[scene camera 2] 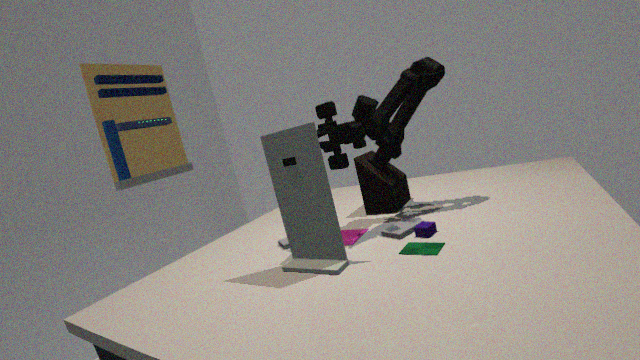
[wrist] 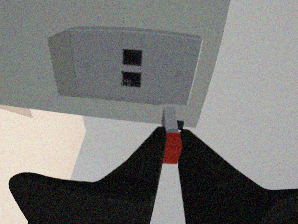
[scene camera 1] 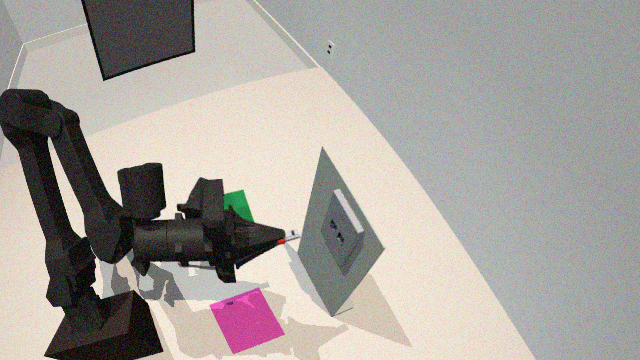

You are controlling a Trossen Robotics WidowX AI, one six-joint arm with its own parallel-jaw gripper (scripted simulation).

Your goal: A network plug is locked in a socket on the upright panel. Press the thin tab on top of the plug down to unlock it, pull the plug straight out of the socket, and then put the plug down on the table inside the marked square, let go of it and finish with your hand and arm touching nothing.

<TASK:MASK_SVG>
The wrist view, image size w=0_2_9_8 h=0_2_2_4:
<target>gripper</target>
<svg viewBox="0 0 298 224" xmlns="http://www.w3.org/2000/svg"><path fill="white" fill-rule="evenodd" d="M181 128L182 152L180 159L178 159L177 169L178 176L180 176L182 201L184 201L182 206L184 206L186 224L298 224L297 188L279 190L262 188L262 186L255 184L254 181L247 179L247 176L245 177L243 173L231 167L230 163L227 164L226 160L223 160L208 144L198 139L190 129ZM165 128L157 127L152 136L149 136L128 160L120 164L120 167L117 169L113 169L112 172L108 173L108 176L102 177L101 180L94 181L94 183L89 183L89 181L53 179L51 176L43 176L40 173L20 172L9 179L9 190L11 190L12 196L15 198L16 204L19 205L21 212L27 218L28 224L149 224L154 201L156 201L162 160L164 160Z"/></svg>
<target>network plug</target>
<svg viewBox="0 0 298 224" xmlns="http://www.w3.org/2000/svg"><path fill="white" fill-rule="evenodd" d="M164 107L162 109L161 128L165 128L166 144L162 163L178 164L178 159L180 159L182 152L181 133L178 129L184 127L184 121L177 121L174 108Z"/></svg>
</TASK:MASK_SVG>
